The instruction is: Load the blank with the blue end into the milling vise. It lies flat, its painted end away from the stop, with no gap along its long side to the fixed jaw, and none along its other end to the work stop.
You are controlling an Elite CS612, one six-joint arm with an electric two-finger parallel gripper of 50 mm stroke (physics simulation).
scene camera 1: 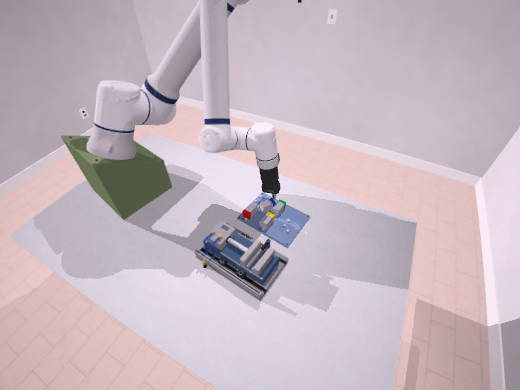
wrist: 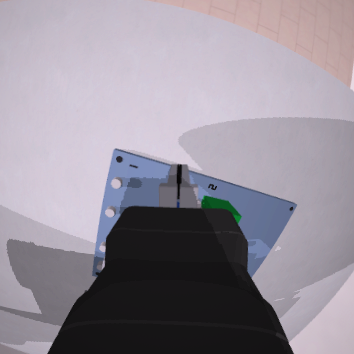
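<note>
The blank with the blue end [scene camera 1: 272, 202] is on the blue plate [scene camera 1: 298, 226] [wrist: 270, 207], at its far side beneath my gripper. In the wrist view a sliver of its blue end [wrist: 178, 204] shows between the finger bodies; the rest is hidden. My gripper [scene camera 1: 274, 197] [wrist: 178, 174] is shut, with nothing between its fingers, just above or beside that blank; the exact gap cannot be told. The milling vise [scene camera 1: 253, 251] stands in front of the plate, its two grey jaws apart. A small dark upright part [scene camera 1: 266, 244], likely the work stop, is at the jaws' far end.
Blanks with a green end [scene camera 1: 282, 203] [wrist: 220, 206], a red end [scene camera 1: 247, 214] and a yellow end [scene camera 1: 270, 216] stand near the blue one. White pegs [wrist: 116, 183] rise from the plate. Blue hoses [scene camera 1: 205, 245] stick up at the vise's left. The green pedestal [scene camera 1: 145, 187] stands farther left.
</note>
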